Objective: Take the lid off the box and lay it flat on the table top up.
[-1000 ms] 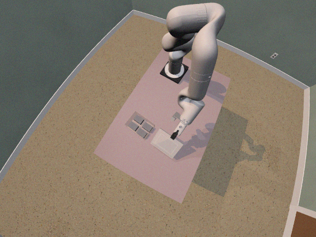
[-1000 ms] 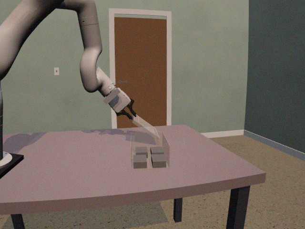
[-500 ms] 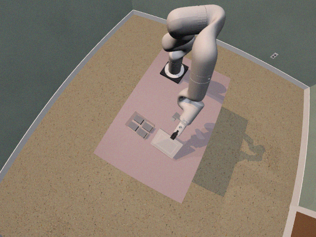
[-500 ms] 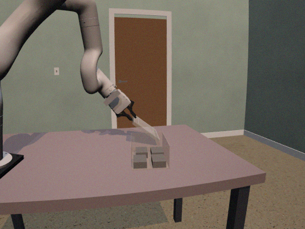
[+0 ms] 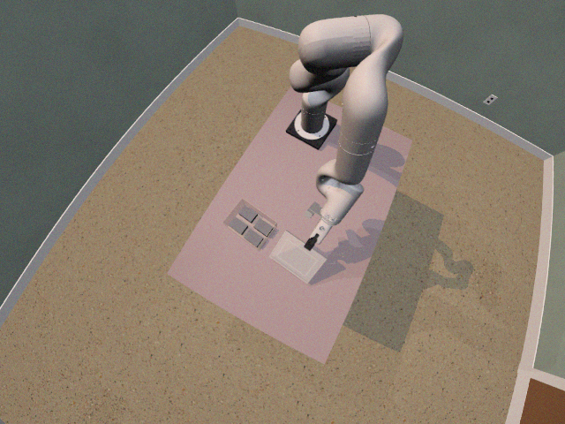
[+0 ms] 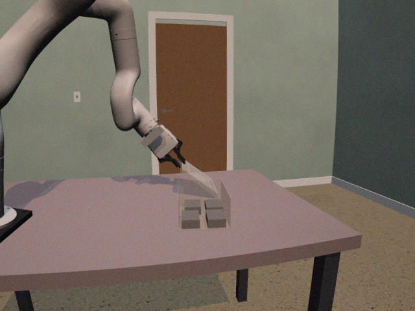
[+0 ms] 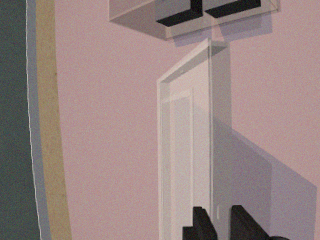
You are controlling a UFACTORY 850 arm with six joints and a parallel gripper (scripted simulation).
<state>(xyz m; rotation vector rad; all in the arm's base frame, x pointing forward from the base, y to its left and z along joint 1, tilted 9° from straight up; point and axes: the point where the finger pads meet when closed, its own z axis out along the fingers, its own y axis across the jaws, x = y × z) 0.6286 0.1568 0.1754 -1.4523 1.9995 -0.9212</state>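
The see-through lid is 60 mm ahead of my hand, 50 mm below it and 30 mm to the right of it. Also, from my hand: clear plastic box (270 mm to the right, 80 mm below, 20 mm behind).
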